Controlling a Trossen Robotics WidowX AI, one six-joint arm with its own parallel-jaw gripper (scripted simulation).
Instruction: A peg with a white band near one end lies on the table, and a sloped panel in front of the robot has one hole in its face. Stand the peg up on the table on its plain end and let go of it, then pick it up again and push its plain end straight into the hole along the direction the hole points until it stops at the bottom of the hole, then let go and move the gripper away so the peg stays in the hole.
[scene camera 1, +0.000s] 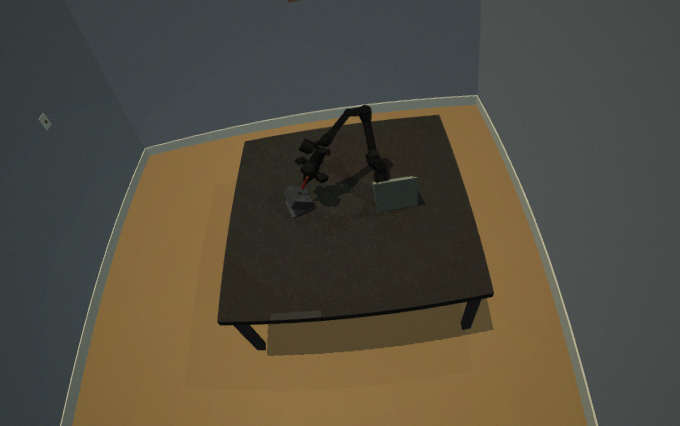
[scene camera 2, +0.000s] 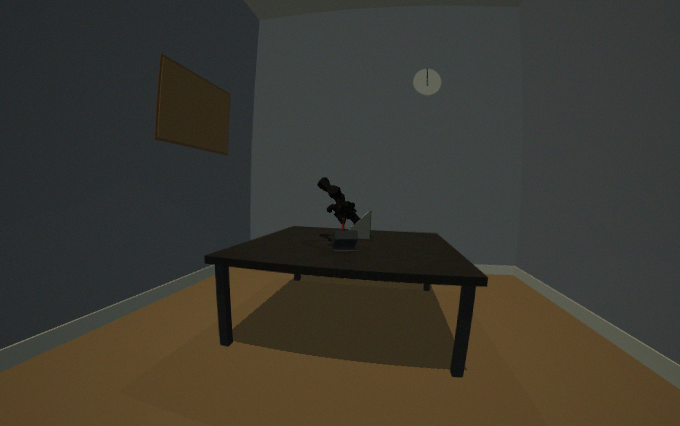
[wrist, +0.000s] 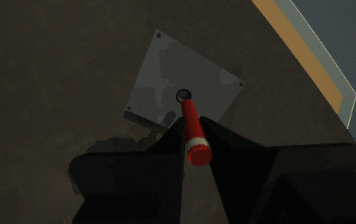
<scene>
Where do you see a peg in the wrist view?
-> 199, 153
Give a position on a sloped panel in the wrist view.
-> At 168, 66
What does my gripper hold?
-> A peg.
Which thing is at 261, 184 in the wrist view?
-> My gripper.
</scene>
